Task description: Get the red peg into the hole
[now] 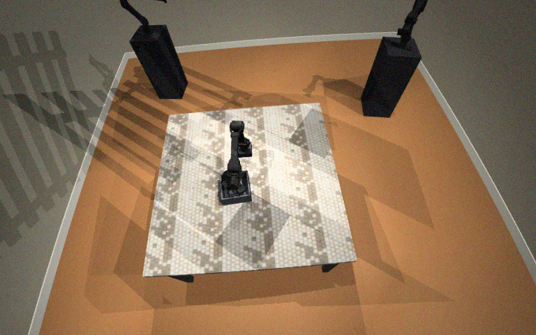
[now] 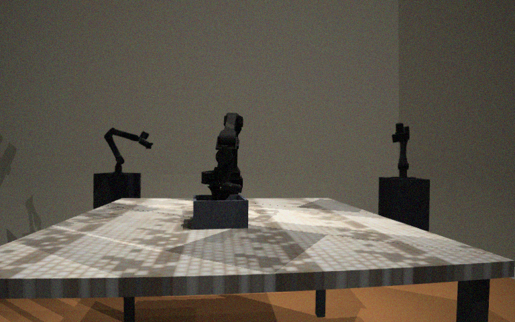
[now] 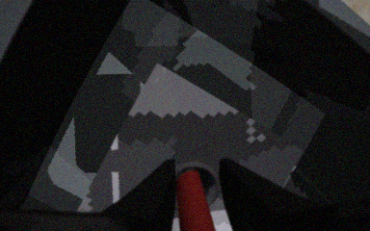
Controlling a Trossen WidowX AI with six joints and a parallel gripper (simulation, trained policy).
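My gripper tip is now 10 mm to the right of the red peg and 10 mm past it. Round my gripper tip: dark box (40 mm below, 10 mm to the left, 10 mm behind); plate (20 mm below, 10 mm to the left, 10 mm behind).
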